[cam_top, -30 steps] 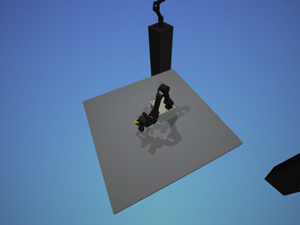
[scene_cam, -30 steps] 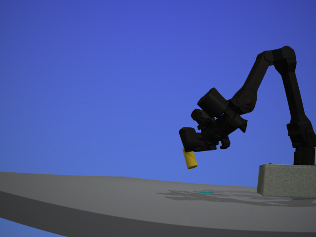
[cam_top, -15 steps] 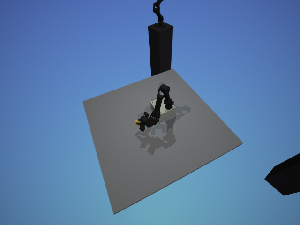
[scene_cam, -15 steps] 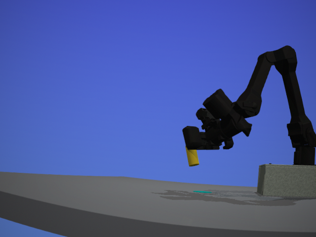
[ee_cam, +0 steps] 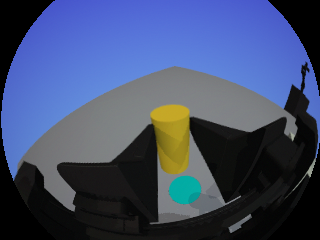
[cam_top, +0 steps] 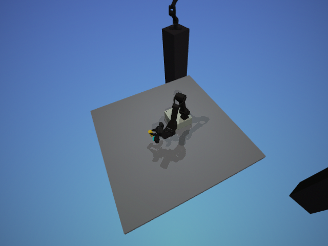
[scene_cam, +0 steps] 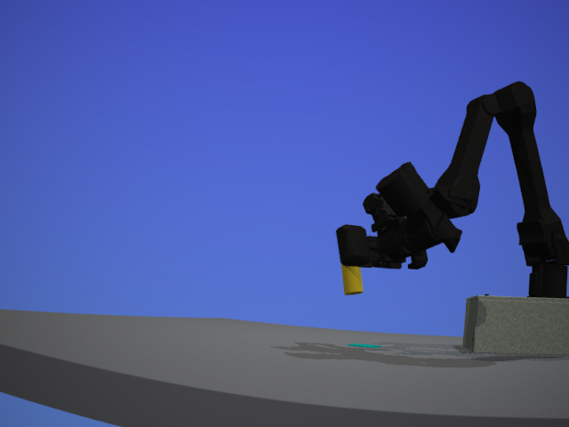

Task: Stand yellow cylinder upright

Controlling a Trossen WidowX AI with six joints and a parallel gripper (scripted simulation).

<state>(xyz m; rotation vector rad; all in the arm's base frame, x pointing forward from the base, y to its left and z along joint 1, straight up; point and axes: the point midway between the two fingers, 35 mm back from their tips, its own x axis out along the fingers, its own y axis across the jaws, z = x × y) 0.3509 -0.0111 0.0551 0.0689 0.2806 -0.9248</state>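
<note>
The cyan circle lies 14 cm below my gripper tip and 4 cm behind it. From my gripper tip the other things lie so: yellow cylinder 2 cm below.
</note>
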